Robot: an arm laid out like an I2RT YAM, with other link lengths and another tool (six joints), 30 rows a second.
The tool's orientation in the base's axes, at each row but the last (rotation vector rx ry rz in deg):
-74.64 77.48 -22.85
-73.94 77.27 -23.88
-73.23 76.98 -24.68
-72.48 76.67 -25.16
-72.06 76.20 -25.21
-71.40 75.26 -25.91
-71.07 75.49 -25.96
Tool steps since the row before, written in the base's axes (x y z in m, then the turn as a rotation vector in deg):
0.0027 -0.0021 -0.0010 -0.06 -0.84 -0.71
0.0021 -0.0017 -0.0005 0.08 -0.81 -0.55
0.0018 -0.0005 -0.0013 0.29 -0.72 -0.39
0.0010 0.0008 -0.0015 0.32 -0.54 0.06
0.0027 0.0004 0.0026 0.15 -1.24 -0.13
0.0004 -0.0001 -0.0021 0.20 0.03 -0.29
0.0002 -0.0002 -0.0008 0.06 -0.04 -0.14
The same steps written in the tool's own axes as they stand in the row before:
0.0030 -0.0011 0.0017 1.02 0.35 -0.22
0.0022 -0.0010 0.0012 0.96 0.16 -0.13
0.0015 0.0002 0.0017 0.87 -0.03 0.05
0.0003 0.0011 0.0016 0.51 -0.36 0.04
-0.0008 -0.0031 0.0019 1.14 -0.38 -0.36
0.0012 0.0016 0.0008 0.17 0.18 0.25
0.0006 0.0005 0.0003 0.12 0.08 0.07

